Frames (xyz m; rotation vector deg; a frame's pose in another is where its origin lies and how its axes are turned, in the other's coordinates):
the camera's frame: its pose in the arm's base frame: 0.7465 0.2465 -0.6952 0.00 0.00 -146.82
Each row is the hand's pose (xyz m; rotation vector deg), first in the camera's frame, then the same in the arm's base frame.
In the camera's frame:
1: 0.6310 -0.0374 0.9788 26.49 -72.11 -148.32
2: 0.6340 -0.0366 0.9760 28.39 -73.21 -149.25
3: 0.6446 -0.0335 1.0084 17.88 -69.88 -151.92
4: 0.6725 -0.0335 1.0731 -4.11 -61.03 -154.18
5: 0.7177 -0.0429 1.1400 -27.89 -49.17 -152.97
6: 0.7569 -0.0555 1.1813 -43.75 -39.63 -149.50
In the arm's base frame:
1: 0.1979 -0.0675 0.2836 44.77 33.45 44.04
2: 0.1958 -0.0698 0.2808 44.74 34.69 42.31
3: 0.1887 -0.0782 0.3132 44.45 26.65 43.16
4: 0.1653 -0.0935 0.3779 43.10 9.74 46.03
5: 0.1223 -0.1104 0.4448 40.36 -9.30 49.04
6: 0.0826 -0.1213 0.4861 37.62 -22.82 51.30

